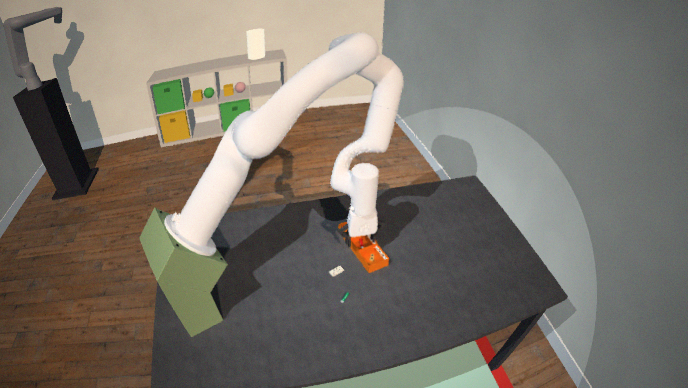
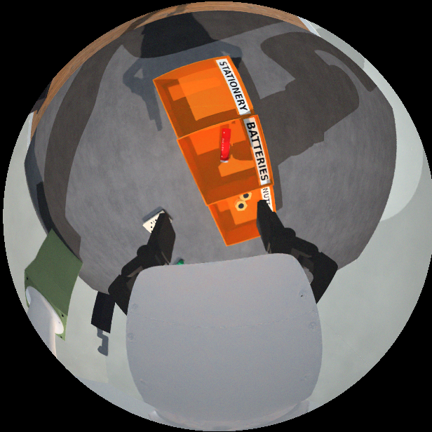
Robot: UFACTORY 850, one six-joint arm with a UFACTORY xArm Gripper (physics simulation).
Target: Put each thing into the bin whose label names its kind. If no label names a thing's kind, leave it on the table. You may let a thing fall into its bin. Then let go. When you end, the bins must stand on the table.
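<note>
My gripper [image 1: 360,239] [image 2: 212,217] is open and empty above the row of orange bins. A red battery [image 1: 361,242] [image 2: 225,144] is inside the BATTERIES bin [image 2: 192,162], apart from the fingers; how it rests is hard to tell. Two brass-coloured nuts [image 1: 372,258] [image 2: 241,205] lie in the NUTS+BOLTS bin [image 1: 378,266] [image 2: 242,237], whose label is partly hidden by a finger. The STATIONERY bin [image 1: 343,226] [image 2: 167,100] is at the far end. A white domino [image 1: 336,271] [image 2: 151,222] and a green cylinder [image 1: 345,297] [image 2: 180,262] with a pale end lie on the table [image 1: 440,300].
The three bins stand joined in a row. The arm's green base [image 1: 192,295] [image 2: 52,267] stands at the table's left side. A shelf unit [image 1: 217,64] stands by the wall behind, and a dark pedestal [image 1: 55,140] stands at the far left.
</note>
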